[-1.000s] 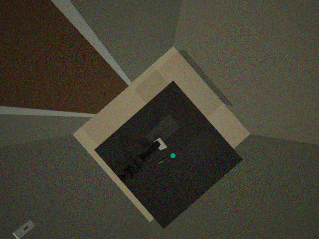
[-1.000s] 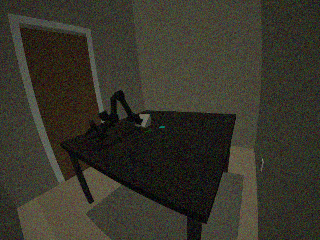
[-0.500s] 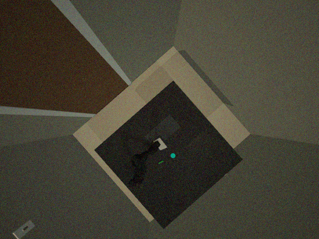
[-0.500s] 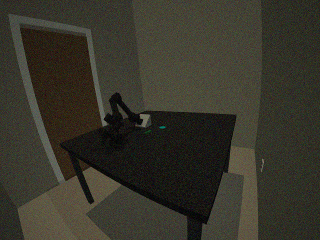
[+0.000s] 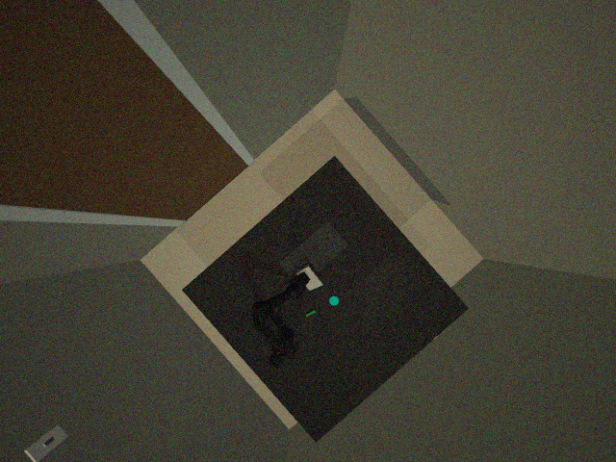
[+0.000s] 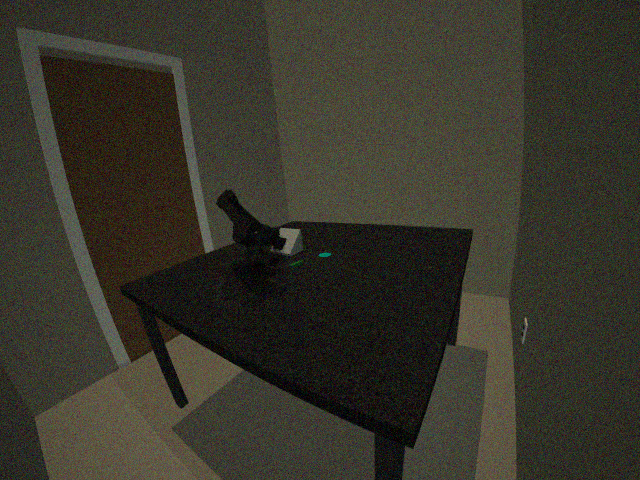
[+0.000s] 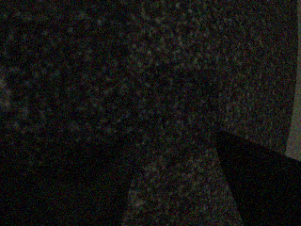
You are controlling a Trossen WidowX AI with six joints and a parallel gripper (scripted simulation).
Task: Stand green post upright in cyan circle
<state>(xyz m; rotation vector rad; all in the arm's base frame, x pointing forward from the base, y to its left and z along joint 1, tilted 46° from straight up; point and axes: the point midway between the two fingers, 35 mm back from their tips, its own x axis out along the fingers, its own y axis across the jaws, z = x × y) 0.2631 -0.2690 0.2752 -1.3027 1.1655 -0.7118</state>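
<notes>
My gripper tip is 280 mm to the right of the green post, 60 mm past it and 10 mm above it. The rest, counted from my gripper tip: cyan circle: 450 mm to the left, 30 mm behind, 10 mm below.
</notes>
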